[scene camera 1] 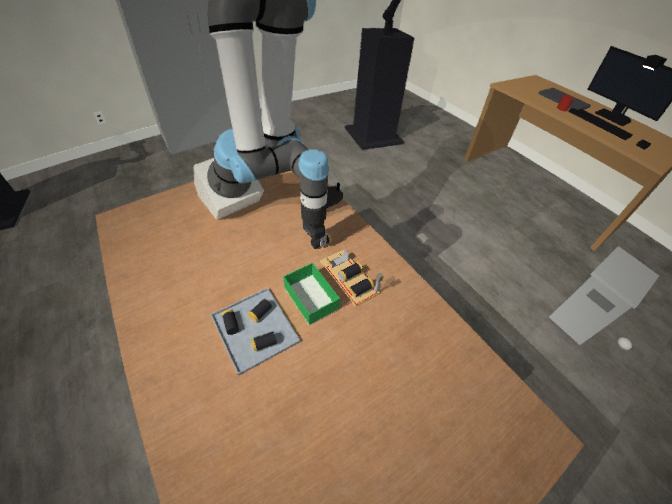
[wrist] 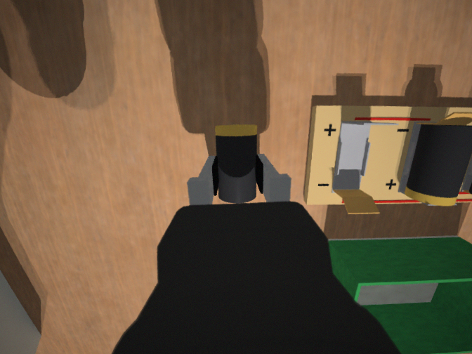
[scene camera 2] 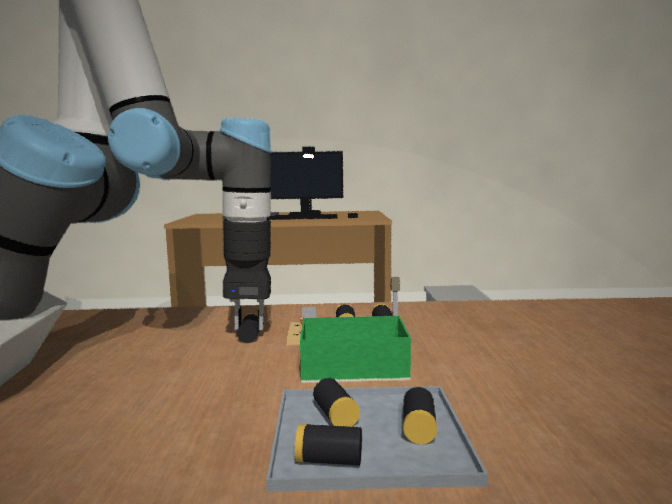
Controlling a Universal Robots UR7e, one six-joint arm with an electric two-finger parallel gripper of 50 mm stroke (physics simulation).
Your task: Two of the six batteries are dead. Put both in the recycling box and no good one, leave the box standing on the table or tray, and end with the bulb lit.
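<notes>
My gripper point(scene camera 1: 320, 242) point(scene camera 2: 249, 324) point(wrist: 236, 167) is shut on a black battery point(scene camera 2: 248, 332) point(wrist: 236, 155) with a yellow end, low over the table, left of the holder in the wrist view; whether it touches the table is unclear. The holder point(scene camera 2: 293, 333) point(wrist: 320, 162) has its first slot empty and two batteries in the others: one point(scene camera 1: 350, 271) point(scene camera 2: 345, 311) point(wrist: 440, 157) in the middle, one point(scene camera 1: 362, 286) point(scene camera 2: 381, 310) at the bulb end. The bulb point(scene camera 1: 379, 276) point(scene camera 2: 395, 284) is unlit. The green recycling box point(scene camera 1: 324, 313) point(scene camera 2: 355, 349) point(wrist: 400, 257) stands beside the holder, with no battery visible inside.
The grey tray point(scene camera 1: 238, 355) point(scene camera 2: 379, 469) lies beyond the box from the holder and bears three batteries: one point(scene camera 1: 230, 322) point(scene camera 2: 330, 444), another point(scene camera 1: 260, 309) point(scene camera 2: 327, 396) and a third point(scene camera 1: 265, 340) point(scene camera 2: 418, 406). The bulb's post rises at the holder's far end.
</notes>
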